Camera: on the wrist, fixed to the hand. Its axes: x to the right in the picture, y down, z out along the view.
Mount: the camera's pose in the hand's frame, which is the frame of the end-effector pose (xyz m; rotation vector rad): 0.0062 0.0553 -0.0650 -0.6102 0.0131 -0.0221
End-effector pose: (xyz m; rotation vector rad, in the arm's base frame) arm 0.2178 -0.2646 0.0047 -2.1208 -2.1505 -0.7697
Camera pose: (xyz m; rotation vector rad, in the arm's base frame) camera 0.2489 -0.2847 0.0819 1.8078 1.6606 1.2564
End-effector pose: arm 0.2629 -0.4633 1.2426 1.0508 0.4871 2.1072
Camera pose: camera 0.1841 -0.4967 1.2405 0.6686 -0.1433 2.0432
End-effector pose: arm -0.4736 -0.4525 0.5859 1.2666 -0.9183 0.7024
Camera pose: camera -0.5061 -0.3788 0.6147 0.7267 -1.0066 0.3655
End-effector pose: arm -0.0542 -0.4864 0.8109 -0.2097 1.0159 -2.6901
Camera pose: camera -0.0643 -0.4873 0.7259 -0.3134 1.8186 -2.3189
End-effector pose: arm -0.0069 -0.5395 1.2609 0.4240 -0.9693 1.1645
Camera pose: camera -0.0296 -0.4678 1.2200 -0.0632 -1.2436 0.7950
